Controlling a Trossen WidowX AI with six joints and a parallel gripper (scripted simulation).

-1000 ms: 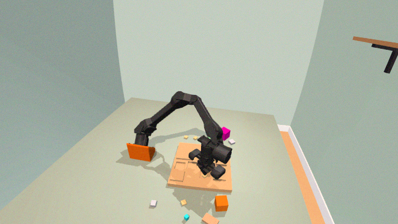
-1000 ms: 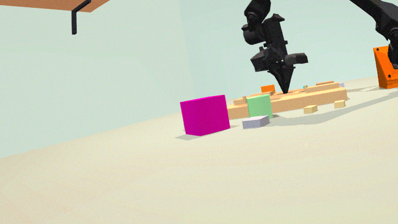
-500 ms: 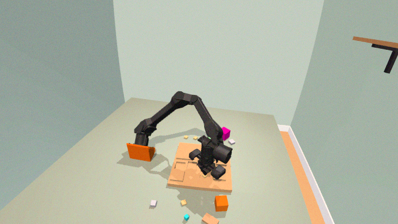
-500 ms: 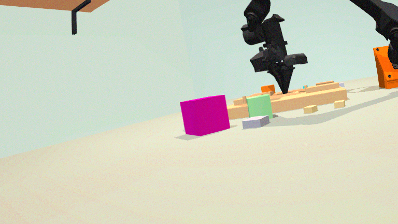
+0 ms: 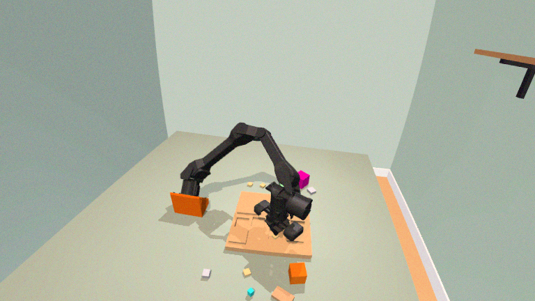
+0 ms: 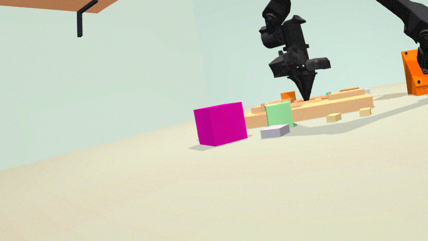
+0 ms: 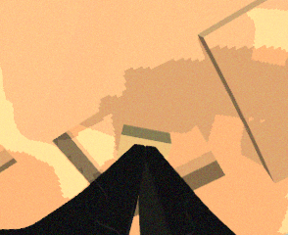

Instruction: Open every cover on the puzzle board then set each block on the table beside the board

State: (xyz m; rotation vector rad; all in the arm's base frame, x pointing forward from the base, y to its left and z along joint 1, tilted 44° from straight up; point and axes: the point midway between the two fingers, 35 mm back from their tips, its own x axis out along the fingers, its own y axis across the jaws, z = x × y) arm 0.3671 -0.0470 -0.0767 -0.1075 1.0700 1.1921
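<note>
My gripper tip is 30 mm past the tan puzzle board and 50 mm to the right of it. Also, from my gripper tip: tan piece: 50 mm ahead, 220 mm to the right, 10 mm below; then cyan block: 50 mm behind, 220 mm to the right, 10 mm below; then orange cube: 80 mm ahead, 150 mm to the right.
</note>
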